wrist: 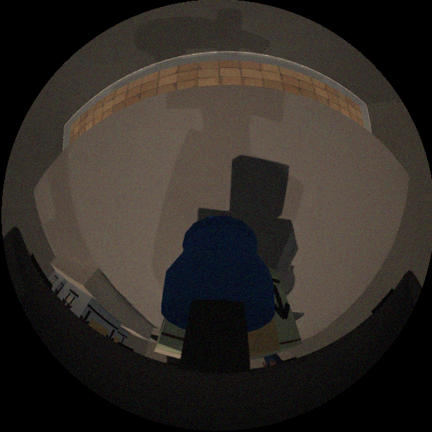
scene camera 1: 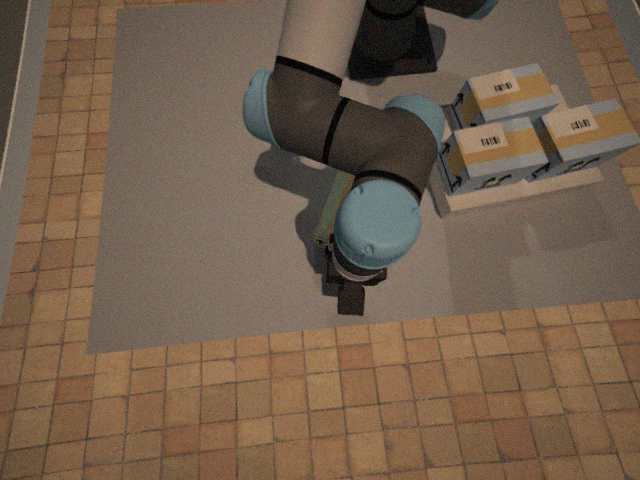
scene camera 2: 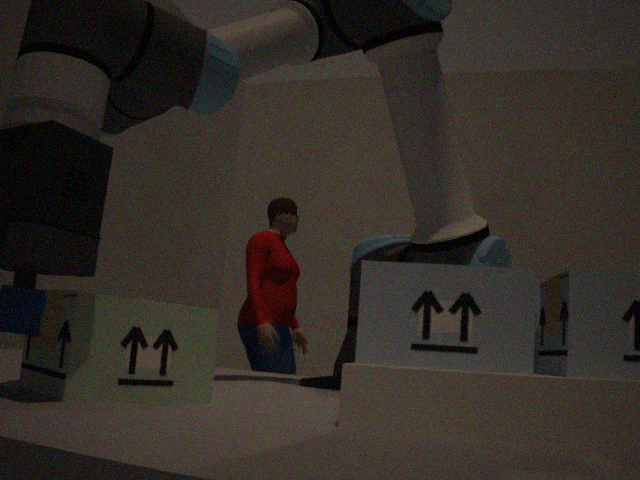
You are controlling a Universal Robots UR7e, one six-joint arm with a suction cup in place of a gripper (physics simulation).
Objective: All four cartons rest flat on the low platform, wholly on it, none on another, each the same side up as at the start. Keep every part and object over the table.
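Frame: origin at the arm's base, x ahead, y left, z up, level; metres.
Seen in the pictures: end effector, tool point: (scene camera 2: 17,332); arm's base, origin of the base link: (scene camera 1: 383,36).
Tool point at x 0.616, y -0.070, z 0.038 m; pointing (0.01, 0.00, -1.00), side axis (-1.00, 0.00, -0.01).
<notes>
Offsets run from my tool point to a thing's top centre. Level surfaces: height alone.
A green carton @[0.114 m back, 0.004 m right, 0.037 m up] (scene camera 1: 330,211) (scene camera 2: 191,356) (wrist: 291,327) stands upright on the table, left of the platform, its arrows pointing up. My gripper's blue suction cup (scene camera 2: 21,315) (wrist: 220,280) points down at the carton's left end in scene camera 2. Its lip looks lower than the carton's top, and I see no seal on the carton; the arm hides the cup in scene camera 1. Three blue cartons stand apart on the low platform @[0.293 m back, 0.326 m left, 0.001 m down] (scene camera 1: 522,193) (scene camera 2: 465,403): a front left carton @[0.231 m back, 0.257 m left, 0.085 m up] (scene camera 1: 496,165) (scene camera 2: 385,320), a back carton @[0.350 m back, 0.290 m left, 0.085 m up] (scene camera 1: 516,105) and a right carton @[0.273 m back, 0.418 m left, 0.085 m up] (scene camera 1: 594,136), whose outer end seems to overhang.
The arm base (scene camera 1: 390,67) stands behind, left of the platform. The arm's blue wrist joint (scene camera 1: 379,222) covers part of the green carton. A person in red (scene camera 2: 271,289) stands in the background. The grey table top @[0.048 m down] (scene camera 1: 196,258) ends at the tiled floor (scene camera 1: 310,413).
</notes>
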